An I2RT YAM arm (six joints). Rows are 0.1 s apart.
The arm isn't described. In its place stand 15 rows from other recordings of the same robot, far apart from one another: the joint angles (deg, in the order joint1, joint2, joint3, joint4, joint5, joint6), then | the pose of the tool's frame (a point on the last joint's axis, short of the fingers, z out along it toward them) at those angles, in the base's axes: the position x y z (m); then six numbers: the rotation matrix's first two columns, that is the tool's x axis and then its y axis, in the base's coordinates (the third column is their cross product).
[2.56 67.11 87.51 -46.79 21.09 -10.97] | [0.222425, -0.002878, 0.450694, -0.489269, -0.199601, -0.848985, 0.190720, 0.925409, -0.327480]
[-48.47 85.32 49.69 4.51 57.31 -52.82] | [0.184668, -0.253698, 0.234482, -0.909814, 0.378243, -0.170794, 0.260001, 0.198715, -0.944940]
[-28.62 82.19 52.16 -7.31 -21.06 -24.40] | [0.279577, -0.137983, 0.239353, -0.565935, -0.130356, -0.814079, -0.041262, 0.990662, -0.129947]
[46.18 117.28 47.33 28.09 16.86 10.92] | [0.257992, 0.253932, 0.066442, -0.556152, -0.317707, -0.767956, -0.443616, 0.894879, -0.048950]
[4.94 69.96 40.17 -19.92 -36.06 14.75] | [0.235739, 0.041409, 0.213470, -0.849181, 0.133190, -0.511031, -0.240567, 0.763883, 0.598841]
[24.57 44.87 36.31 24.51 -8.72 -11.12] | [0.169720, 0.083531, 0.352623, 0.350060, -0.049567, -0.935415, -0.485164, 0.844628, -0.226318]
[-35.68 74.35 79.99 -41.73 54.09 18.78] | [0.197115, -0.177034, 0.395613, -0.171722, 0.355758, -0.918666, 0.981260, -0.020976, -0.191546]
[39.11 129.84 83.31 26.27 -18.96 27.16] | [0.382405, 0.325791, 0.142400, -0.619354, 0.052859, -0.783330, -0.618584, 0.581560, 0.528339]
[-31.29 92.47 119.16 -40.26 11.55 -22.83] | [0.277582, -0.177047, 0.515361, -0.446766, -0.173313, -0.877703, 0.544488, 0.725770, -0.420465]
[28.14 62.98 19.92 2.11 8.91 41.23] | [0.181156, 0.090638, 0.153697, -0.673749, 0.378059, -0.634928, 0.108066, 0.900389, 0.421451]
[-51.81 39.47 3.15 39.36 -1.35 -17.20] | [0.098703, -0.124117, 0.190363, -0.196728, -0.228063, -0.953565, 0.746407, 0.595796, -0.296485]
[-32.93 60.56 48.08 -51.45 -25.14 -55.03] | [0.166941, -0.090104, 0.253630, -0.706975, -0.425940, -0.564590, -0.425575, 0.893806, -0.141406]
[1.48 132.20 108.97 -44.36 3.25 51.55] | [0.487787, 0.010584, 0.166306, -0.577953, 0.767220, -0.278108, 0.721166, 0.639671, 0.265971]
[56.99 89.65 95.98 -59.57 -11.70 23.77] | [0.168509, 0.272635, 0.376930, -0.757058, -0.440832, -0.482214, -0.636082, 0.665865, 0.389902]
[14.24 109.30 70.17 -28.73 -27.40 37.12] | [0.359419, 0.108117, 0.156774, -0.949131, 0.311897, -0.043260, 0.233632, 0.789653, 0.567331]
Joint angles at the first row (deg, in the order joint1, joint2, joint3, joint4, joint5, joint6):
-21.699, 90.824, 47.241, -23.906, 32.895, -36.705
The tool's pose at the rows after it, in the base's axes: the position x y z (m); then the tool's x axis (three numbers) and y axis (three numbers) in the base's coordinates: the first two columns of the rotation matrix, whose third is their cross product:
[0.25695, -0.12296, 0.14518, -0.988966, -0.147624, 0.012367, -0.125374, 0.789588, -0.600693]
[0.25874, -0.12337, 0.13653, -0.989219, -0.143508, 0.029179, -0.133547, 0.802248, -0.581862]
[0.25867, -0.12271, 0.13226, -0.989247, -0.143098, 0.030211, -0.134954, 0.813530, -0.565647]
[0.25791, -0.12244, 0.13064, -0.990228, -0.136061, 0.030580, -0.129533, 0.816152, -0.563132]
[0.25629, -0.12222, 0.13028, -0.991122, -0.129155, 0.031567, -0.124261, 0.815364, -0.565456]
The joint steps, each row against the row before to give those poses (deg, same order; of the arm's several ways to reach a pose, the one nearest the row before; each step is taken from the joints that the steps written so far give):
-0.122, 2.320, 0.044, -0.001, -1.320, 0.382
0.000, 2.003, 0.176, 0.045, -0.535, 0.546
0.024, 0.709, -0.177, 0.047, -0.880, 0.431
-0.008, 0.164, -0.208, 0.019, -0.013, 0.495
-0.052, -0.214, -0.345, 0.000, 0.263, 0.321

